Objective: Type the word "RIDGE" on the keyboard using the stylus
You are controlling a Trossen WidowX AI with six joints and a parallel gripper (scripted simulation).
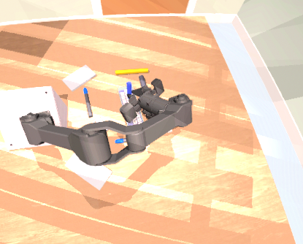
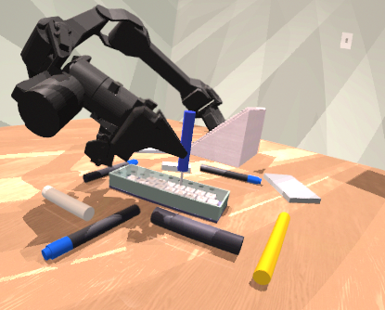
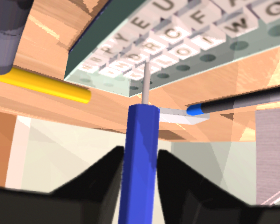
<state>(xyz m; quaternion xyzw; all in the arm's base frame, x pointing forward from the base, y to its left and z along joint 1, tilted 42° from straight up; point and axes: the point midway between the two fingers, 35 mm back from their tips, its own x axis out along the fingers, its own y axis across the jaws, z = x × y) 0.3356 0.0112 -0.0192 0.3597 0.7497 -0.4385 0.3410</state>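
My gripper tip is 80 mm short of the dark cylinder, 60 mm to the right of it and 70 mm above it. The rest, counted from my gripper tip: yellow cylinder (40 mm ahead, 160 mm to the left, 70 mm below); blue stylus (10 mm below); stylus tip (50 mm below).
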